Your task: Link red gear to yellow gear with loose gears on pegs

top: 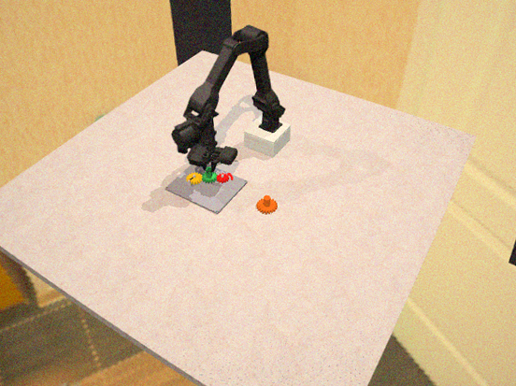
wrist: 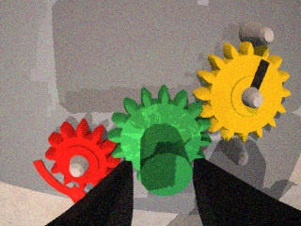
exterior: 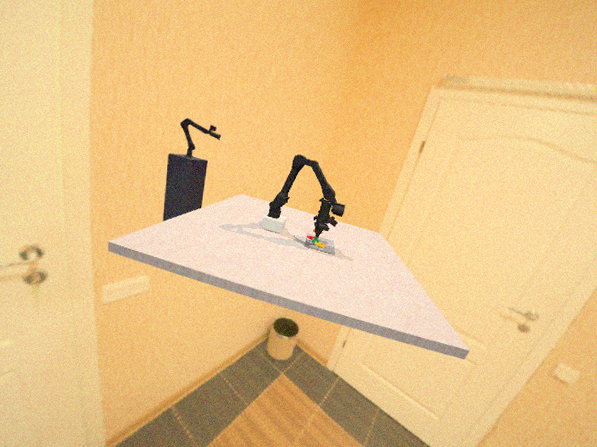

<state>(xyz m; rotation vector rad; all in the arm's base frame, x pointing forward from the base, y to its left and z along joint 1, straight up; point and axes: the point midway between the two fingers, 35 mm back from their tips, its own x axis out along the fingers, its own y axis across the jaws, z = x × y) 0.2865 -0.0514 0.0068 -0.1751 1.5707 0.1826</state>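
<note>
My gripper tip is 2 cm above the green gear. Also, from my gripper tip: red arrow 4 cm behind, 5 cm to the left, 3 cm below; then yellow gear 3 cm ahead, 4 cm to the right, 3 cm below; then red gear 2 cm behind, 4 cm to the left, 3 cm below.
</note>
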